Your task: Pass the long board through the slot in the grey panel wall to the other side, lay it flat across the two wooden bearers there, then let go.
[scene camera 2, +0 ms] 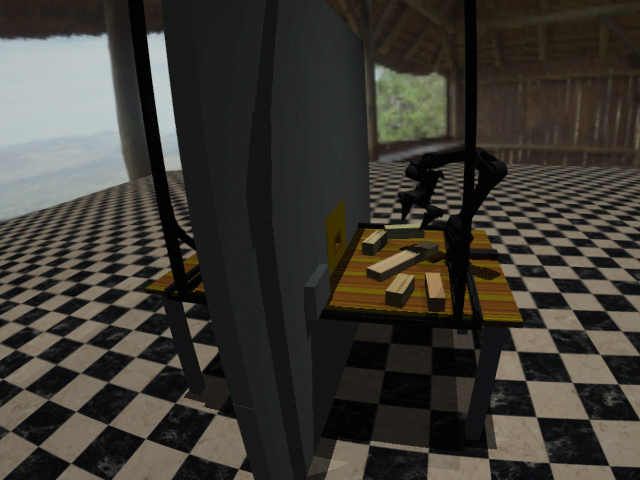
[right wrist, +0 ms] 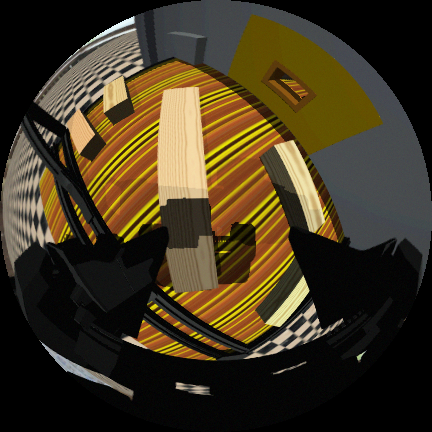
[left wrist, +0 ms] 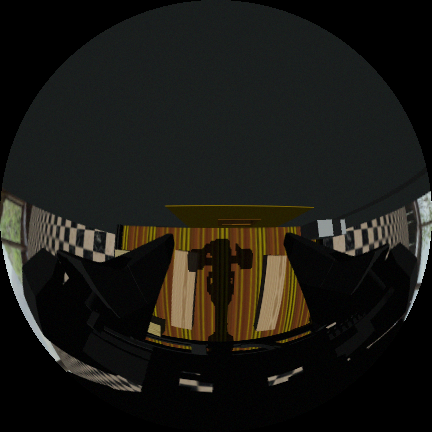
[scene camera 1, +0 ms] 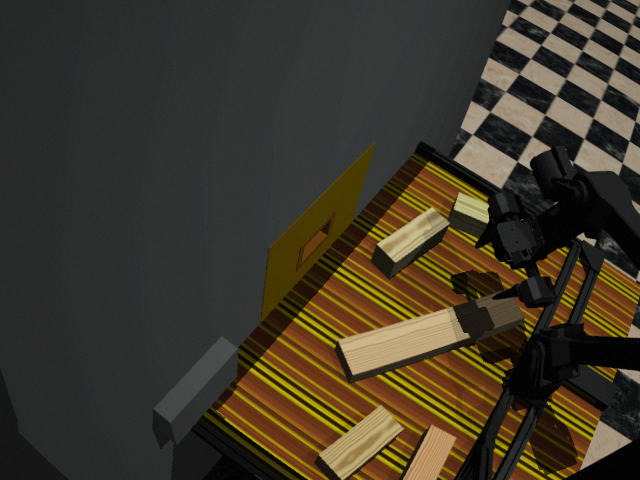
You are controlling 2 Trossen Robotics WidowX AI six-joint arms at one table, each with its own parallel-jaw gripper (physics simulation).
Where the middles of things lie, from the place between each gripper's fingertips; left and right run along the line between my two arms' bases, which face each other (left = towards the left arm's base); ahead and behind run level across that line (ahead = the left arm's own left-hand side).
Labels:
I see the slot (right wrist: 271, 78) 100 mm behind my right hand, 280 mm to the left of it and 30 mm below it. From my right hand the other things lie so: grey block (scene camera 1: 202, 385) (410 mm behind, 290 mm to the left, 70 mm below).
The slot is 230 mm below my left hand, 90 mm to the right of it and 40 mm behind it. Also, from my left hand: grey block 340 mm behind, 270 mm below, 80 mm to the right.

